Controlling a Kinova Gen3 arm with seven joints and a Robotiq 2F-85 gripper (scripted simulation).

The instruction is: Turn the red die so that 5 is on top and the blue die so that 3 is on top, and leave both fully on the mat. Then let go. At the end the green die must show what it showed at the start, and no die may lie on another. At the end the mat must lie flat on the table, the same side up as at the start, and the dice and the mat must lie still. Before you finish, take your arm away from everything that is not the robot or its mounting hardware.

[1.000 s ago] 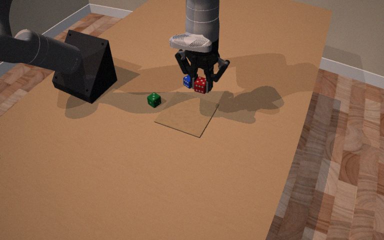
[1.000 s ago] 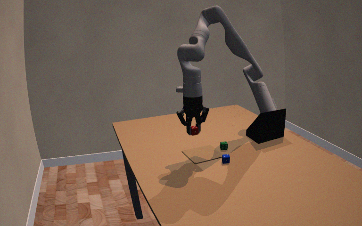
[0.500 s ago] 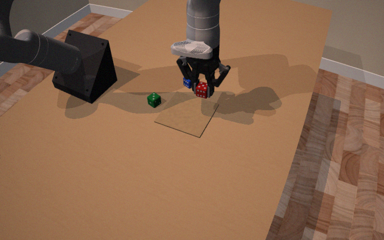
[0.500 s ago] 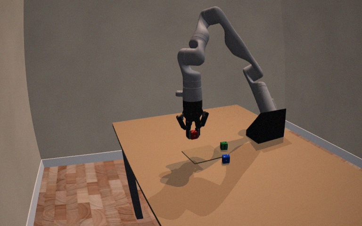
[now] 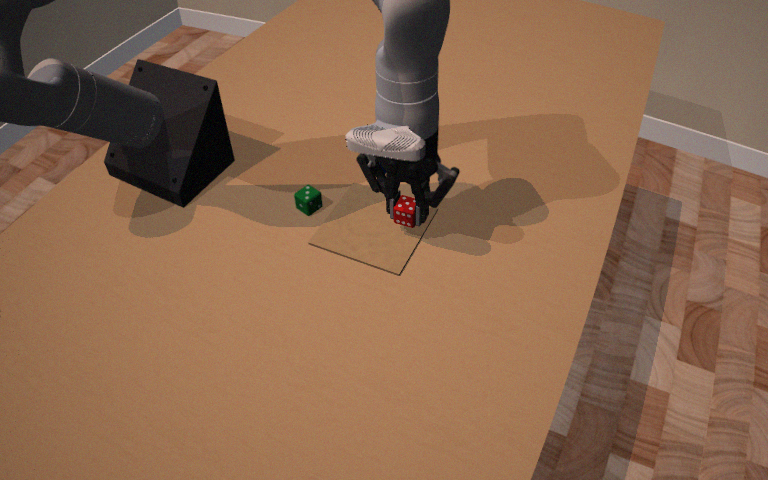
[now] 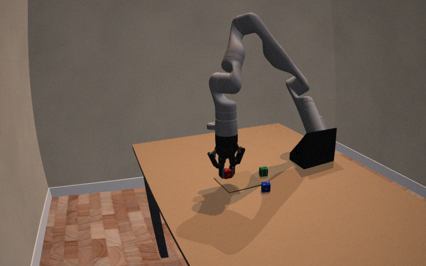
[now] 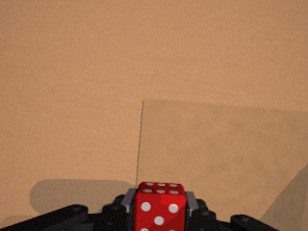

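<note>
The thin tan mat lies 50 mm below my hand, 50 mm behind it and 10 mm to the right of it. The rest, counted from my hand: blue die: 120 mm behind, 90 mm to the left, 40 mm below; red die: right at my hand; green die: 150 mm behind, 40 mm to the right, 40 mm below.
</note>
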